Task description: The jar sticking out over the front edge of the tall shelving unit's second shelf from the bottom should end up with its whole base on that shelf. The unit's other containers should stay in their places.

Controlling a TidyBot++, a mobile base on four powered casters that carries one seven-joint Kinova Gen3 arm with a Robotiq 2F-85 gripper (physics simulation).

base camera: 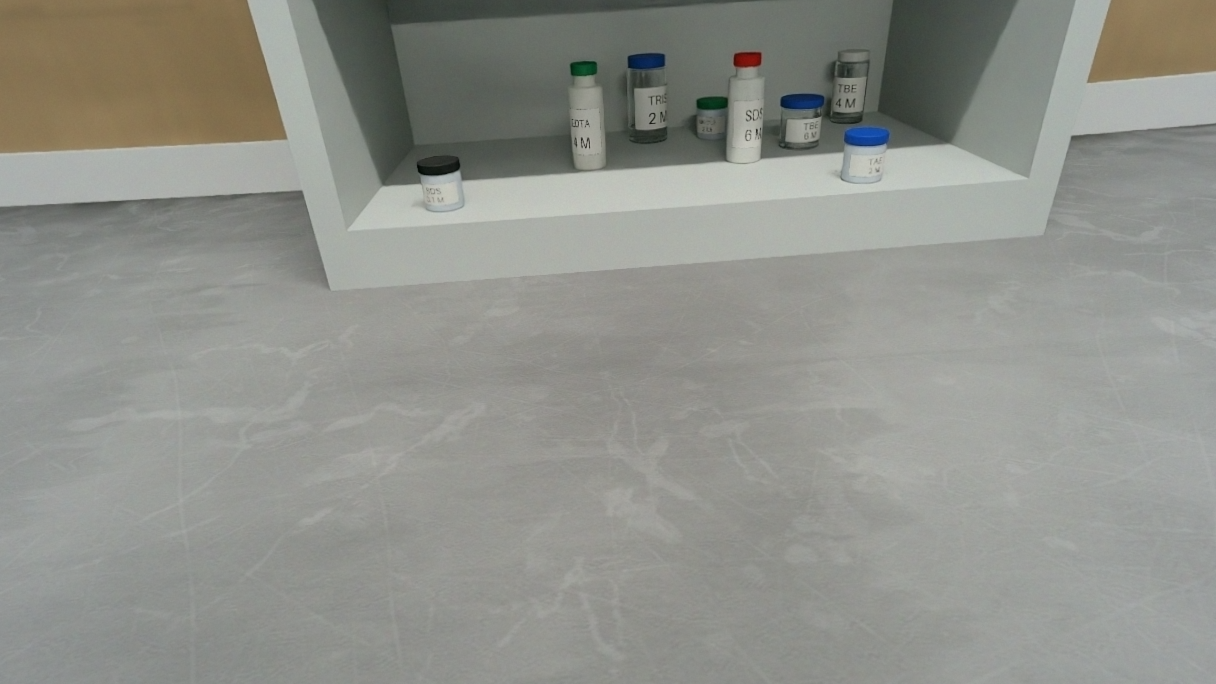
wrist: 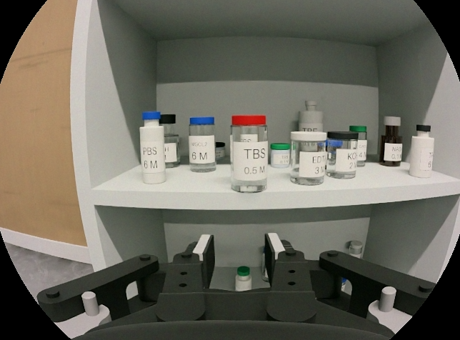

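Places are measured from the arm's base along level axes (x ahead, y left, z up), in millimetres.
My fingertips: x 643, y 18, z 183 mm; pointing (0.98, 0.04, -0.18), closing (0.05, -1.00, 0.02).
Note:
For each thing: its top centre in the pictures, then the offset to it from my fingertips.
- green-capped bottle, top centre: (base camera: pixel 583 62) dx +503, dy +13, dz -358 mm
- red-capped bottle, top centre: (base camera: pixel 747 53) dx +489, dy -215, dz -358 mm
- black-lidded jar, top centre: (base camera: pixel 437 160) dx +339, dy +200, dz -443 mm
The jar with a red lid, labelled TBS 0.5 M (wrist: pixel 249 155), stands upright at the front edge of the shelf (wrist: pixel 200 200) in the wrist view, left of the EDTA jar. Its base is at the shelf's front lip; how far it overhangs is hard to tell from this angle. My gripper (wrist: pixel 239 248) is partly open and empty, its fingers a moderate gap apart. In the wrist view it shows below the shelf's front edge, in front of the bottom compartment and below the red-lidded jar. The gripper does not show in the base camera view.
On the same shelf stand the PBS bottle (wrist: pixel 152 152), MGCL2 jar (wrist: pixel 202 149), EDTA jar (wrist: pixel 308 162), KOH jar (wrist: pixel 342 159) and several others. The bottom shelf holds a green-capped bottle (base camera: pixel 586 127), a red-capped bottle (base camera: pixel 745 119), a black-lidded jar (base camera: pixel 441 188) and more.

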